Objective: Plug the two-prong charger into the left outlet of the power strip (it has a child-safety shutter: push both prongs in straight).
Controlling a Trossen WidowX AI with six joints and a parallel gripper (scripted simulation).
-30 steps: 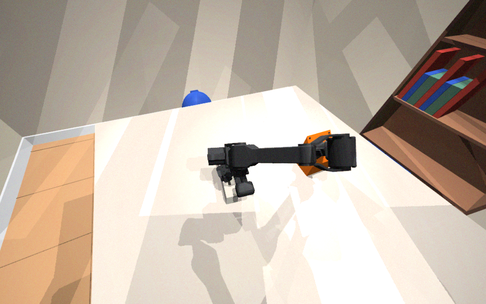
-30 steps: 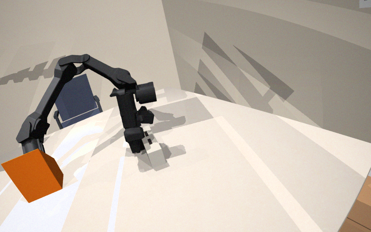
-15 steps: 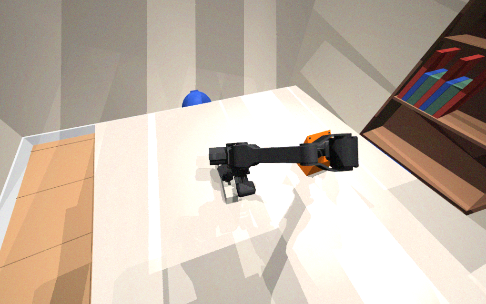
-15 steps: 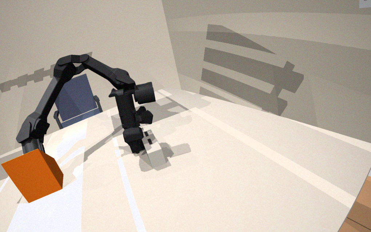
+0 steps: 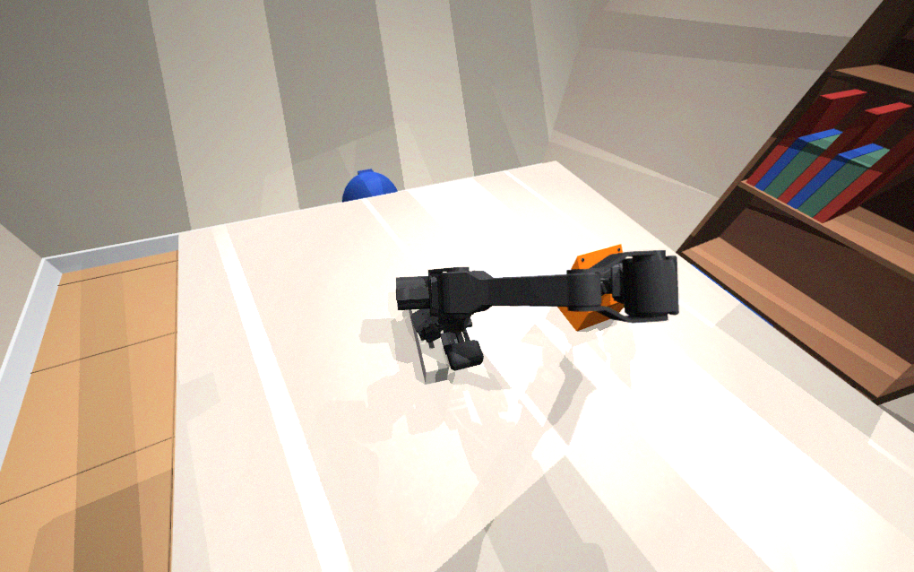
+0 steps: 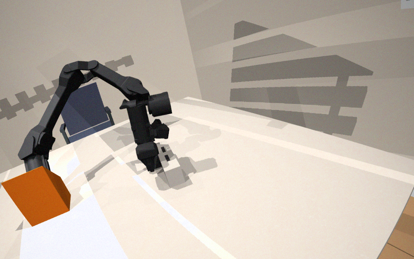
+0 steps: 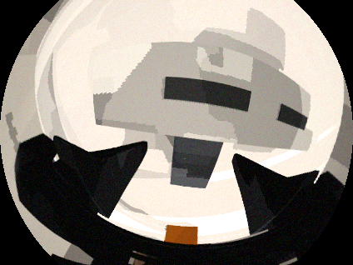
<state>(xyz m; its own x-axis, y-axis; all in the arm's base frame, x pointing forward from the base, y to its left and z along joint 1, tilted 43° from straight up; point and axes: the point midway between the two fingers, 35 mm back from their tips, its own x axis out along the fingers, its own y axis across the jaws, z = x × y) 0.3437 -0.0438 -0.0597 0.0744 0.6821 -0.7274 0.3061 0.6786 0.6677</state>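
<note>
The two-prong charger lies 2 cm ahead of my gripper tip, 1 cm to the right of it and 1 cm above it.
</note>
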